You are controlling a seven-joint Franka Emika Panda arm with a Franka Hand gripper.
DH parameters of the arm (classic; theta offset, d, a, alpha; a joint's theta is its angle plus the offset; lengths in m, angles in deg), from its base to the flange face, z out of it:
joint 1: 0 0.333 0 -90
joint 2: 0 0 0 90
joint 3: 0 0.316 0.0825 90
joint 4: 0 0 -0.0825 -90
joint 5: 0 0.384 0 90
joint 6: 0 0 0.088 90
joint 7: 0 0.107 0 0
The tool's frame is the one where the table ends.
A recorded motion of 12 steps. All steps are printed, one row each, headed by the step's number.
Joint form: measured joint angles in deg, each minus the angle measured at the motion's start. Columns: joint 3, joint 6, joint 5, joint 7, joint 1, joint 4, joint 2.
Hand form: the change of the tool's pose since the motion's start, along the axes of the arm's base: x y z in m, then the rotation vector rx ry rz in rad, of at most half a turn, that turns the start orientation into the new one. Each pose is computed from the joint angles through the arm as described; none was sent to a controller.
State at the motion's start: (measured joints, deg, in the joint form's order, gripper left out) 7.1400 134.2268 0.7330 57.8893 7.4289 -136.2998 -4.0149
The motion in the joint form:
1: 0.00 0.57 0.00 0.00 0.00 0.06 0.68
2: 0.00 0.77 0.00 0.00 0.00 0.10 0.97
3: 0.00 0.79 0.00 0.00 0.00 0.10 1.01
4: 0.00 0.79 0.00 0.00 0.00 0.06 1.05
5: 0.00 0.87 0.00 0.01 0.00 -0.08 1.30
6: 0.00 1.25 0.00 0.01 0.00 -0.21 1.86
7: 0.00 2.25 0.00 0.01 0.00 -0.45 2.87
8: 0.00 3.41 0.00 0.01 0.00 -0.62 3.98
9: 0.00 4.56 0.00 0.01 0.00 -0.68 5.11
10: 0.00 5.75 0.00 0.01 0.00 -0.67 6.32
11: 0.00 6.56 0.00 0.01 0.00 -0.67 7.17
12: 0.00 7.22 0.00 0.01 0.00 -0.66 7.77
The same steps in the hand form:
1: 0.0015 0.0004 -0.0044 0.0011 0.0011 0.0000
2: 0.0021 0.0005 -0.0063 0.0015 0.0021 0.0000
3: 0.0022 0.0005 -0.0066 0.0015 0.0024 0.0000
4: 0.0020 0.0005 -0.0072 0.0012 0.0038 0.0000
5: 0.0014 0.0003 -0.0103 0.0004 0.0091 -0.0002
6: 0.0015 0.0003 -0.0154 0.0002 0.0146 -0.0003
7: 0.0020 0.0004 -0.0243 0.0011 0.0192 -0.0004
8: 0.0030 0.0006 -0.0332 0.0027 0.0216 -0.0005
9: 0.0043 0.0010 -0.0415 0.0048 0.0227 -0.0007
10: 0.0060 0.0015 -0.0500 0.0071 0.0233 -0.0009
11: 0.0069 0.0017 -0.0560 0.0087 0.0243 -0.0011
12: 0.0078 0.0020 -0.0601 0.0101 0.0234 -0.0013

